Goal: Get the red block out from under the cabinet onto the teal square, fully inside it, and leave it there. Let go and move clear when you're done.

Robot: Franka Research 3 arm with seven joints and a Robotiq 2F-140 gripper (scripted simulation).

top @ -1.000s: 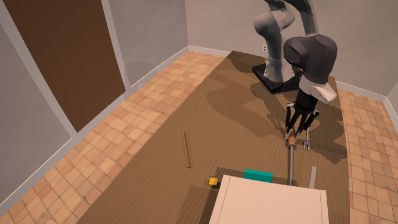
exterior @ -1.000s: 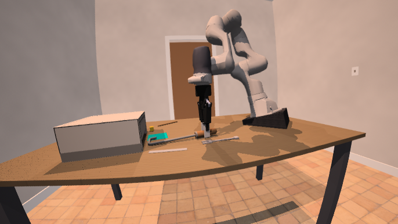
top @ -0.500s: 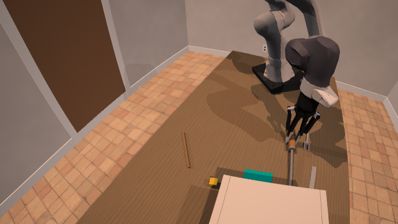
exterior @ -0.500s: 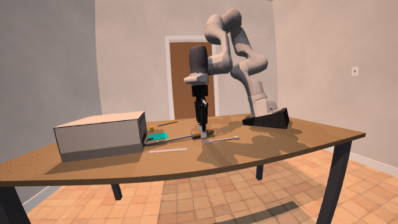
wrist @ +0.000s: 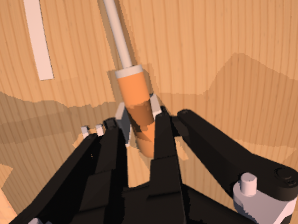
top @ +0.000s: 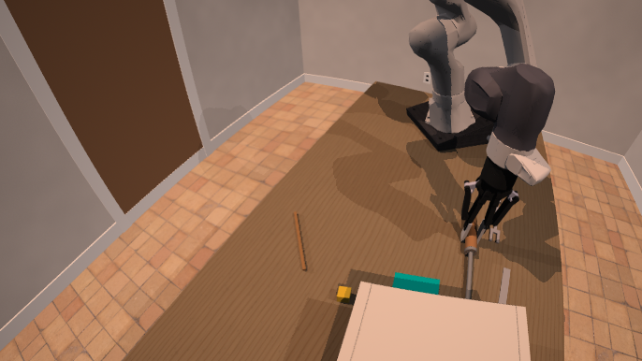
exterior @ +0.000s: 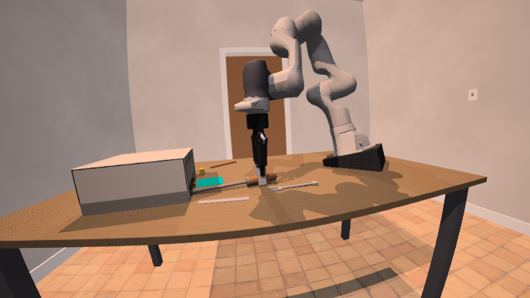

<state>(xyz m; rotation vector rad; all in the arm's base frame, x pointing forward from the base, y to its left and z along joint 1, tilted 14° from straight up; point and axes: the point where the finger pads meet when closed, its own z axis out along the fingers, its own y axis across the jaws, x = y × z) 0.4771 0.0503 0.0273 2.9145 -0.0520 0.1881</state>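
The teal square is 180 mm ahead of my hand, 130 mm to the right of it and 40 mm below it. The rest, counted from my hand: yellow cube: 270 mm to the right, 210 mm ahead, 20 mm below; flat grey bar: 150 mm ahead, 80 mm to the left, 40 mm below; grey forked tool: 90 mm to the left, 90 mm behind, 30 mm below.
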